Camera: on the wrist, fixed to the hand. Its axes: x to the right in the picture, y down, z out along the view.
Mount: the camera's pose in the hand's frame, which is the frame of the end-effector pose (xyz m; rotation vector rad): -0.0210 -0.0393 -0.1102 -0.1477 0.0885 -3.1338
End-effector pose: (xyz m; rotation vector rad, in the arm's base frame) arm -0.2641 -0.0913 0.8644 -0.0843 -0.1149 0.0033
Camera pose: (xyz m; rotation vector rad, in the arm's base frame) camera -0.2724 -0.1399 0.7562 0.0322 -0.0442 -3.1355
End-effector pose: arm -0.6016 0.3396 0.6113 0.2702 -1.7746 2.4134
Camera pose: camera -0.5799 0.4565 0.6112 1.1970 0.1124 -0.1931
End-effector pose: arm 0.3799 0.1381 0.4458 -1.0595 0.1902 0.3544
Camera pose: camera 0.3769 0.0201 0.4317 -0.3899 -1.3993 -2.4580
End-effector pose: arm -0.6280 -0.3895 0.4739 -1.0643 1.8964 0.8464
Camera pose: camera -0.6199 -0.4898 0.5371 -2.0637 -1.1248 -0.9822
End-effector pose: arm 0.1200 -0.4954 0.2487 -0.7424 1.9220 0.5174
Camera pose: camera 0.0837 -0.5878 0.3140 -2.3171 -0.8489 -1.2948
